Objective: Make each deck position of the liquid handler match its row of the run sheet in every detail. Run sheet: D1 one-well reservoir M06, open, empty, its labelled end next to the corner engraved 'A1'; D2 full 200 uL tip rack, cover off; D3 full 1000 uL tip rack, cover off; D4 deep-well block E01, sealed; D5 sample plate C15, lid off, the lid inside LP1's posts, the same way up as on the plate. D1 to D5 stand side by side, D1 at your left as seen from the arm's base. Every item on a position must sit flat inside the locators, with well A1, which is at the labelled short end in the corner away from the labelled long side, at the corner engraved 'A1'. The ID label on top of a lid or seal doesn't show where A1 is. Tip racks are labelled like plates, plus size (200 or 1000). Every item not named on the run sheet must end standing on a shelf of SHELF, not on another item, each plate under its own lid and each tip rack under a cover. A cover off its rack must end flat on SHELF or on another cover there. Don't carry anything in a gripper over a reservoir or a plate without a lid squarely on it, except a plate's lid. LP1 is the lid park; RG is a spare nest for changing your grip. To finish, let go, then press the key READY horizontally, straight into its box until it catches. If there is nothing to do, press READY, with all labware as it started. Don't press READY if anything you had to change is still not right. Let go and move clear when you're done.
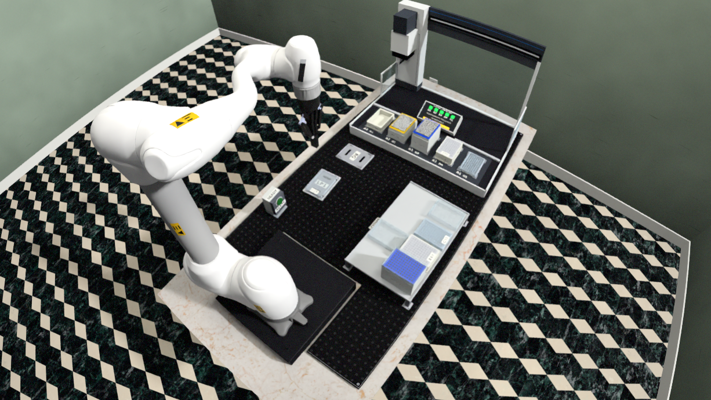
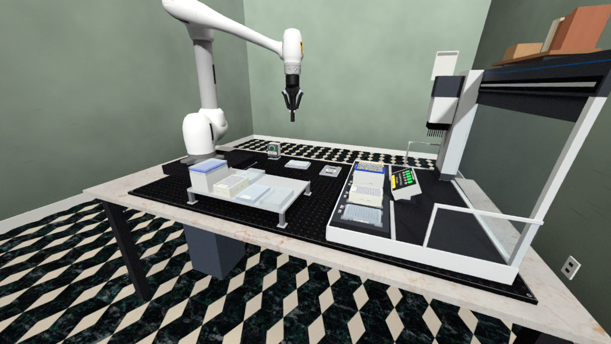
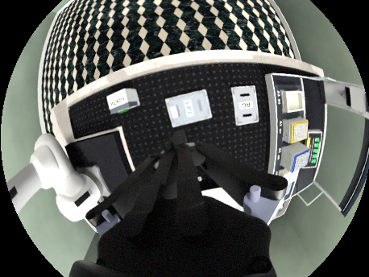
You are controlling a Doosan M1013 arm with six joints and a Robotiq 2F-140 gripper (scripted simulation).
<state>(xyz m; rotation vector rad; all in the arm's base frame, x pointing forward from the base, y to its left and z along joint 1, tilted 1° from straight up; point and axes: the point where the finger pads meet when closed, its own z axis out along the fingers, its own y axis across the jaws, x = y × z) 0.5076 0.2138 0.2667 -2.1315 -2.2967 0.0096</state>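
Now: the ready key 180 mm behind my hand, 70 mm to the left of it and 230 mm below it. Also, from my hand: ready key box 180 mm behind, 80 mm to the left, 250 mm below; clear lid 30 mm ahead, 20 mm to the left, 300 mm below; grey RG nest 250 mm ahead, 310 mm below.
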